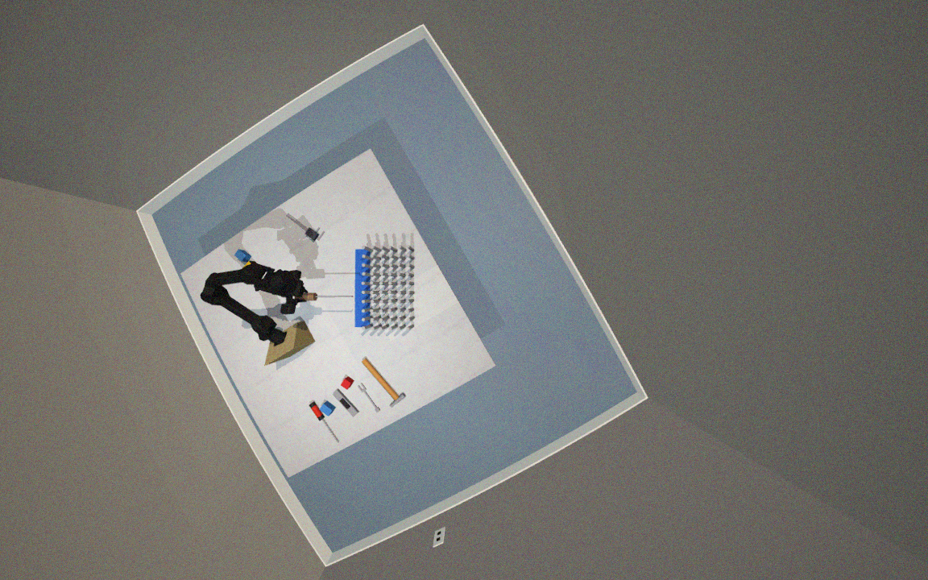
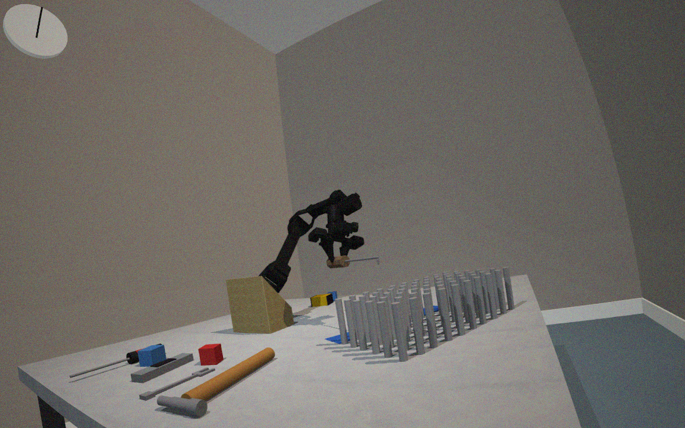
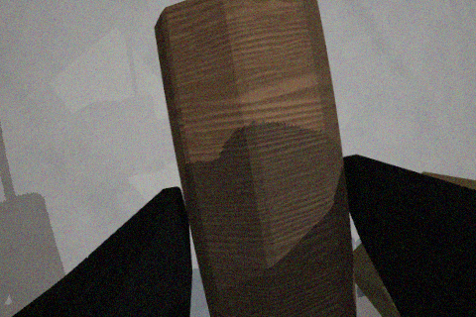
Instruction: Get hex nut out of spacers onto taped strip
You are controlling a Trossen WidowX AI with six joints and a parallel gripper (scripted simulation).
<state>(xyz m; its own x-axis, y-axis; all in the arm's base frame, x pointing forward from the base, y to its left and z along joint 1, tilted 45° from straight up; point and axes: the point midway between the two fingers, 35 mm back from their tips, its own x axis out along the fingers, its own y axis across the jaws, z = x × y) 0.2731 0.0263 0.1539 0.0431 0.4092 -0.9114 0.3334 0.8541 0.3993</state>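
My gripper tip is 19 cm short of the blue taped strip, 19 cm above it and 3 cm to the left of it. From my gripper tip the other things lie so: wrench 57 cm to the right, 19 cm below, 1 cm behind; grey bar 54 cm to the right, 18 cm below, 13 cm behind; red cube 45 cm to the right, 17 cm below, 7 cm behind.
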